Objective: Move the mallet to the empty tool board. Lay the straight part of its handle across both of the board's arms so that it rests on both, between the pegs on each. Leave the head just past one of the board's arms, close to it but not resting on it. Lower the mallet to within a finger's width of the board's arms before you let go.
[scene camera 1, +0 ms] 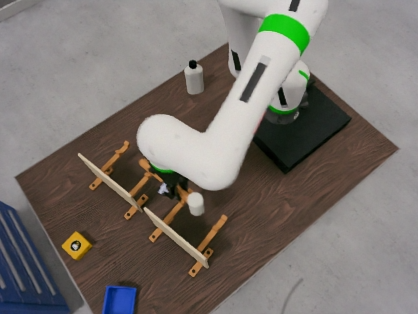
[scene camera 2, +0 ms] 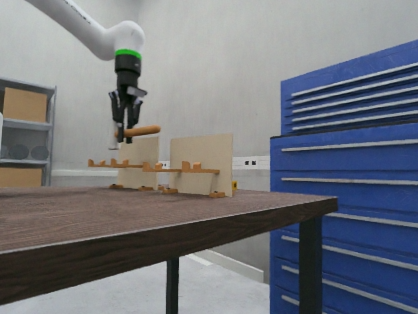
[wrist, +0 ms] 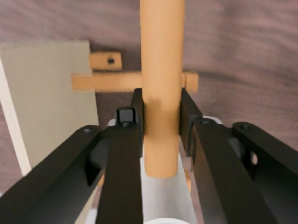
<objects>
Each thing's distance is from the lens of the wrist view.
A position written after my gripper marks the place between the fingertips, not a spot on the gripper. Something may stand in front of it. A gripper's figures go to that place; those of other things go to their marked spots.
my gripper (wrist: pixel 159 102): 0.17 m
pale board (wrist: pixel 51 103): 0.21 m
</objects>
